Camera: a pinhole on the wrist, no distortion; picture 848 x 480 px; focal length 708.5 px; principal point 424.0 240.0 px. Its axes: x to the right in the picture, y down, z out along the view. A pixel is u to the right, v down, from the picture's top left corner.
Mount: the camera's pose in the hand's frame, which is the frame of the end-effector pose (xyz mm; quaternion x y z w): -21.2 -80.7 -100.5 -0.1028 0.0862 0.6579 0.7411
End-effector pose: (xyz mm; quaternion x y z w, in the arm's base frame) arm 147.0 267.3 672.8 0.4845 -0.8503 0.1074 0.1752
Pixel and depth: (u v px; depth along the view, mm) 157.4 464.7 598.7
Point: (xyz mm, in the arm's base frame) 257.4 211.9 93.5
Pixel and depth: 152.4 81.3 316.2
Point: 189.6 96.5 468.5
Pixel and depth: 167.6 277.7 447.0
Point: 204.8 131.4 306.5
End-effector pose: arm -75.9 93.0 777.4 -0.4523 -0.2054 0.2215 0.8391
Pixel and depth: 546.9 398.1 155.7
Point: -140.4 85.9 798.6
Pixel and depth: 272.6 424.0 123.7
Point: -123.1 43.2 840.6
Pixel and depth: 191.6 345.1 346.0
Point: -273.3 172.9 974.6
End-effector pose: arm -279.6 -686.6 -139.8 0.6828 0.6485 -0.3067 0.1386
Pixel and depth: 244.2 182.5 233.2
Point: -388.1 -768.8 -225.7
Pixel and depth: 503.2 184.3 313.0
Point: -293.7 -799.8 -299.0
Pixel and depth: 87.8 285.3 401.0
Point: -506.5 -922.8 -323.7
